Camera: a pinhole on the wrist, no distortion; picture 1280 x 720 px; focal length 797.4 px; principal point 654.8 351.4 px. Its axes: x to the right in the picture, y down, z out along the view. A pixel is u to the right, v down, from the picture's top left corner.
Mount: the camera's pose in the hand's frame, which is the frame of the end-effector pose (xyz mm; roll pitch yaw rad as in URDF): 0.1 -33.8 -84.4 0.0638 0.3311 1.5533
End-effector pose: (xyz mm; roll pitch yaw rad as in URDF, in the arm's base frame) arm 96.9 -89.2 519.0 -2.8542 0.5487 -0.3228
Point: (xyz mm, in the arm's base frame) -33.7 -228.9 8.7
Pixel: 873 141
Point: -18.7 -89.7 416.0
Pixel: 773 545
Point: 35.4 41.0 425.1
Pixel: 263 535
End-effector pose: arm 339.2 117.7 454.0 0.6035 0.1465 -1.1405
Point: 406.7 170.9 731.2
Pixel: 1041 562
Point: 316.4 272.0 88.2
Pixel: behind the camera
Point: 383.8 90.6 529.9
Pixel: 924 257
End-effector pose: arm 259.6 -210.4 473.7 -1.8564 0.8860 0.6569
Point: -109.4 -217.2 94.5
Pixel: 1036 258
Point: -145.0 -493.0 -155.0
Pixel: outside the picture
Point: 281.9 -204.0 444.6
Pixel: 760 77
